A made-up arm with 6 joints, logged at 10 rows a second.
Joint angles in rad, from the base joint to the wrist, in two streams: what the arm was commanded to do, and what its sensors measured. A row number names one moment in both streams.
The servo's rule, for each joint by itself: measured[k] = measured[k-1] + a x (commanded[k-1-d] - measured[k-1]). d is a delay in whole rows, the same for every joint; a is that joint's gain. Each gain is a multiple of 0.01, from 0.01 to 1. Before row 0 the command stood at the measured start. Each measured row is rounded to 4 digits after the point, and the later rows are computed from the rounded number. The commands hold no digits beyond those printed.
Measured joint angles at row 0: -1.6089, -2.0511, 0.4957, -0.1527, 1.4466, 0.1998
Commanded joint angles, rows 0 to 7: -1.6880, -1.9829, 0.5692, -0.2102, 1.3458, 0.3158; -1.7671, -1.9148, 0.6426, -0.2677, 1.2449, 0.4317; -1.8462, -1.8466, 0.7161, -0.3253, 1.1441, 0.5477; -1.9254, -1.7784, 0.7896, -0.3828, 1.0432, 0.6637; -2.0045, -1.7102, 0.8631, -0.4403, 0.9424, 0.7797; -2.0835, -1.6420, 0.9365, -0.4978, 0.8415, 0.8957; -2.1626, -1.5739, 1.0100, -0.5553, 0.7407, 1.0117; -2.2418, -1.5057, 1.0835, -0.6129, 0.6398, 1.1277
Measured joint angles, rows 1 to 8: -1.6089, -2.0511, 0.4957, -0.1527, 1.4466, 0.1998; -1.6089, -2.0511, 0.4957, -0.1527, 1.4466, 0.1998; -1.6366, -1.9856, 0.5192, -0.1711, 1.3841, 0.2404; -1.6823, -1.9176, 0.5587, -0.2020, 1.2978, 0.3074; -1.7397, -1.8494, 0.6091, -0.2415, 1.2025, 0.3915; -1.8047, -1.7812, 0.6669, -0.2867, 1.1037, 0.4868; -1.8746, -1.7130, 0.7297, -0.3359, 1.0037, 0.5893; -1.9477, -1.6448, 0.7959, -0.3877, 0.9031, 0.6965
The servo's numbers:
d 2
a 0.35 0.96 0.32 0.32 0.62 0.35

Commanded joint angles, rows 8 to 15: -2.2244, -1.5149, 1.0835, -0.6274, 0.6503, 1.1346; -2.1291, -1.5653, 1.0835, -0.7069, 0.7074, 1.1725; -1.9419, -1.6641, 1.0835, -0.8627, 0.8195, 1.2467; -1.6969, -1.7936, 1.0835, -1.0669, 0.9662, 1.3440; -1.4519, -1.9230, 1.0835, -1.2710, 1.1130, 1.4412; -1.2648, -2.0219, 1.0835, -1.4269, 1.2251, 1.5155; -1.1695, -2.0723, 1.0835, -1.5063, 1.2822, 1.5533; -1.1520, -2.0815, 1.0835, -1.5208, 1.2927, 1.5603
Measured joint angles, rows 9 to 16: -2.0229, -1.5767, 0.8644, -0.4413, 0.8024, 0.8068; -2.0995, -1.5085, 0.9345, -0.4962, 0.7016, 0.9191; -2.1432, -1.5146, 0.9822, -0.5382, 0.6698, 0.9945; -2.1383, -1.5633, 1.0146, -0.5922, 0.6931, 1.0568; -2.0696, -1.6601, 1.0366, -0.6788, 0.7715, 1.1233; -1.9392, -1.7883, 1.0516, -0.8030, 0.8922, 1.2005; -1.7686, -1.9176, 1.0618, -0.9528, 1.0291, 1.2847; -1.5923, -2.0177, 1.0687, -1.1045, 1.1506, 1.3655
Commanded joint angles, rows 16 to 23: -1.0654, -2.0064, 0.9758, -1.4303, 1.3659, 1.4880; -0.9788, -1.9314, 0.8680, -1.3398, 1.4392, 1.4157; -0.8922, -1.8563, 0.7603, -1.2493, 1.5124, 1.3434; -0.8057, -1.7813, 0.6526, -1.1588, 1.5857, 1.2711; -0.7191, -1.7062, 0.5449, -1.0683, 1.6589, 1.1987; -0.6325, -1.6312, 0.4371, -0.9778, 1.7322, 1.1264; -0.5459, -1.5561, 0.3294, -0.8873, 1.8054, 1.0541; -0.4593, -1.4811, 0.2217, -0.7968, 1.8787, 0.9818
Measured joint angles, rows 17 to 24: -1.4443, -2.0701, 1.0734, -1.2331, 1.2322, 1.4312; -1.3420, -2.0810, 1.0766, -1.3252, 1.2697, 1.4764; -1.2452, -2.0094, 1.0443, -1.3588, 1.3293, 1.4805; -1.1520, -1.9345, 0.9879, -1.3527, 1.3974, 1.4578; -1.0611, -1.8594, 0.9151, -1.3196, 1.4687, 1.4178; -0.9717, -1.7844, 0.8311, -1.2681, 1.5412, 1.3665; -0.8833, -1.7093, 0.7395, -1.2042, 1.6142, 1.3078; -0.7955, -1.6343, 0.6427, -1.1318, 1.6874, 1.2443
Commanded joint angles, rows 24 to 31: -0.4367, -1.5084, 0.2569, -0.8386, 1.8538, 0.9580; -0.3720, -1.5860, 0.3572, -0.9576, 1.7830, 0.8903; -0.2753, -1.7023, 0.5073, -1.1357, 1.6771, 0.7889; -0.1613, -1.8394, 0.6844, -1.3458, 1.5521, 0.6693; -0.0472, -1.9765, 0.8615, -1.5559, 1.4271, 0.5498; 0.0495, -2.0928, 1.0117, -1.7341, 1.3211, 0.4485; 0.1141, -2.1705, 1.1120, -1.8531, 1.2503, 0.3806; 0.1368, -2.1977, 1.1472, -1.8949, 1.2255, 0.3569
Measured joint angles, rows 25 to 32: -0.7081, -1.5592, 0.5424, -1.0536, 1.7606, 1.1777; -0.6210, -1.4842, 0.4398, -0.9714, 1.8338, 1.1091; -0.5565, -1.5074, 0.3813, -0.9289, 1.8462, 1.0562; -0.4919, -1.5829, 0.3736, -0.9381, 1.8070, 0.9981; -0.4161, -1.6975, 0.4164, -1.0013, 1.7265, 0.9249; -0.3269, -1.8337, 0.5022, -1.1115, 1.6184, 0.8354; -0.2290, -1.9708, 0.6172, -1.2537, 1.4998, 0.7354; -0.1315, -2.0879, 0.7434, -1.4074, 1.3890, 0.6350
